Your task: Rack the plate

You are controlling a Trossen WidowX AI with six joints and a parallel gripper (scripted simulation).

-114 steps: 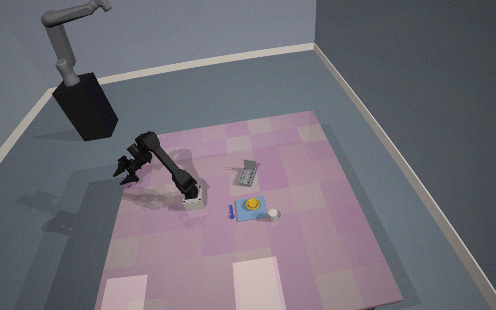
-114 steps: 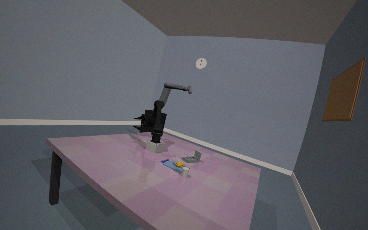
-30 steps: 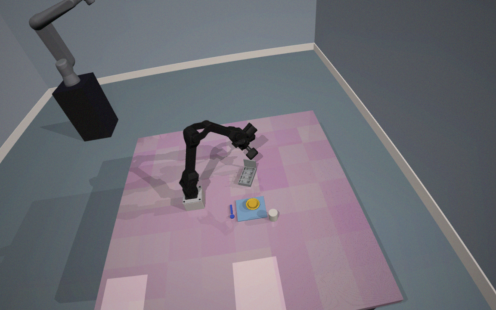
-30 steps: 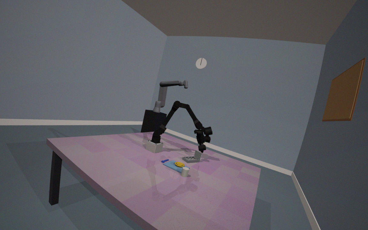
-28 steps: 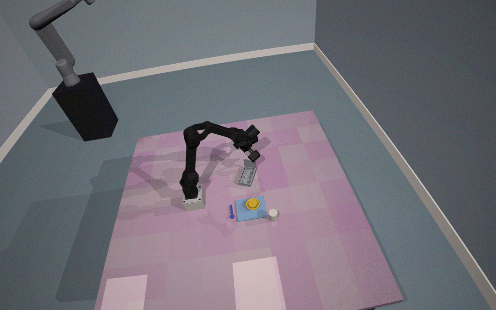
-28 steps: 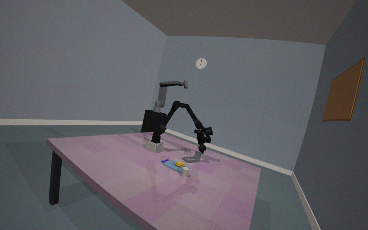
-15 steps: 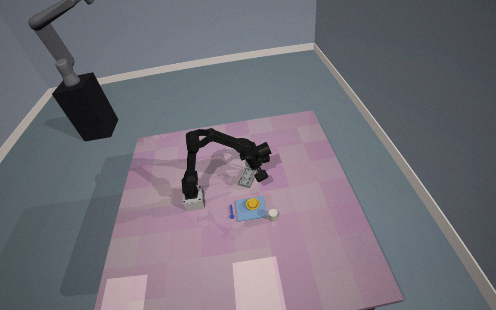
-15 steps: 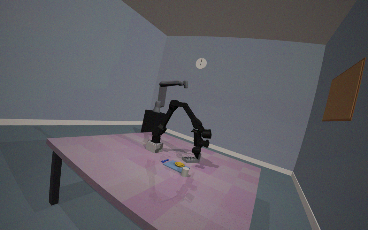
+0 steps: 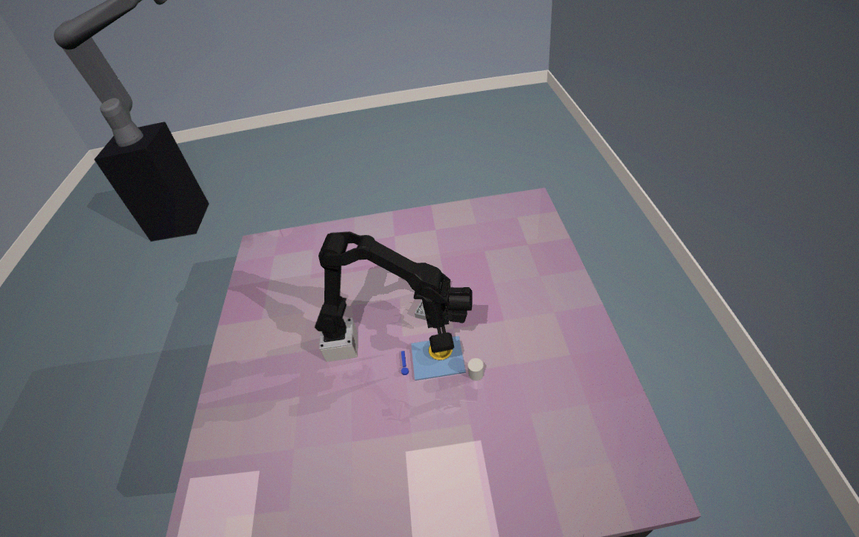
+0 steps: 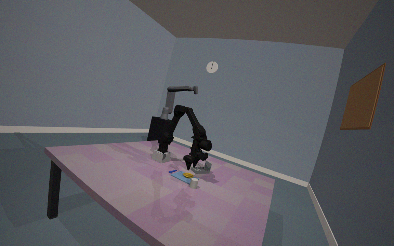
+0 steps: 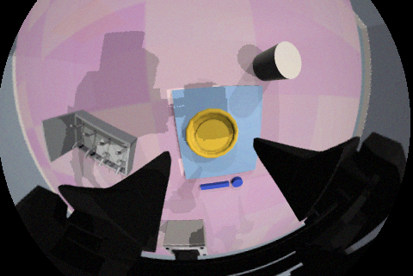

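My gripper tip is 10 mm past the yellow plate, 10 mm to the left of it and 50 mm above it. From my gripper tip the other things lie so: white cup: 90 mm ahead, 100 mm to the right, 40 mm below; light blue mat: 20 mm behind, 20 mm to the right, 60 mm below; small blue utensil: 120 mm behind, 30 mm to the right, 60 mm below.
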